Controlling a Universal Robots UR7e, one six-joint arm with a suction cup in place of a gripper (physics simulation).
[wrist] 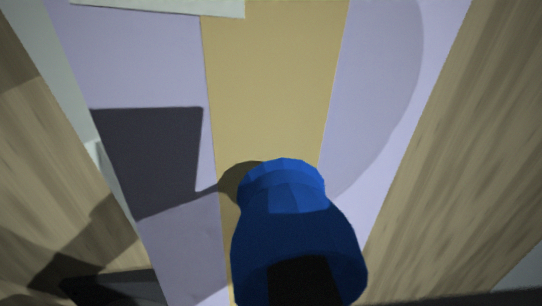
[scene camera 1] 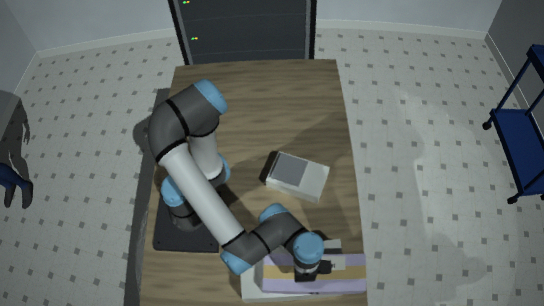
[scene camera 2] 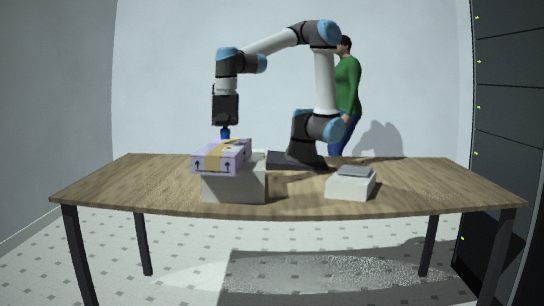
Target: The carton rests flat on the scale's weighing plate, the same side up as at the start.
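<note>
The lilac carton with a tan tape band and a pale label lies flat on a white block, up arrows on its end face pointing up. It overhangs the block toward scene camera 2. My suction gripper points straight down over the tape band. A small gap seems to show between the blue cup and the carton top, with the cup's shadow beside it; the carton is not held. The white scale has a grey weighing plate on top.
All stand on the wooden table. A small pale object sits beside the carton. A blue cart is at the right. A person stands behind the arm. A dark rack stands beyond the table end.
</note>
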